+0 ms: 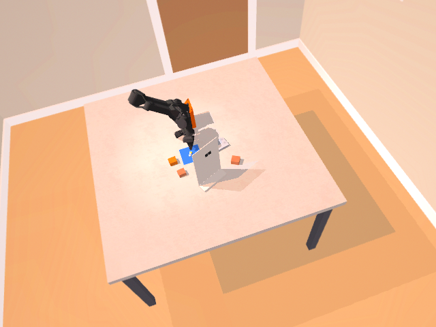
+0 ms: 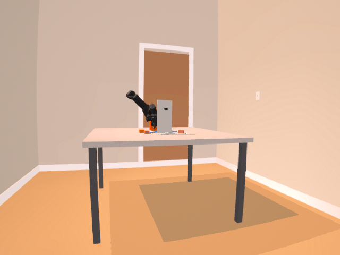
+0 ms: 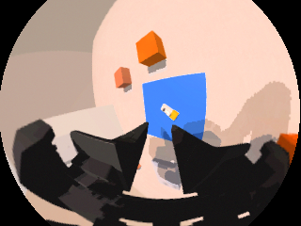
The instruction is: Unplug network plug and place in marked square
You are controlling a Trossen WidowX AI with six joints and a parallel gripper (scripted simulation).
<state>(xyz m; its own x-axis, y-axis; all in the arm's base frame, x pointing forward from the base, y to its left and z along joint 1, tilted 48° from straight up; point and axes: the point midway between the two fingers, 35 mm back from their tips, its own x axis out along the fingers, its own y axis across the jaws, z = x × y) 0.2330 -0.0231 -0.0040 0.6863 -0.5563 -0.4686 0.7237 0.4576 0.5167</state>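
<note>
The plug is 10 mm ahead of my gripper tip, 10 mm to the right of it and 40 mm below it. The rest, counted from my gripper tip: white upright panel 200 mm ahead, 90 mm to the left, 90 mm above; then flat grey piece 20 mm behind, 170 mm to the left, 40 mm below; then blue marked square 10 mm ahead, 10 mm to the right, 40 mm below.
</note>
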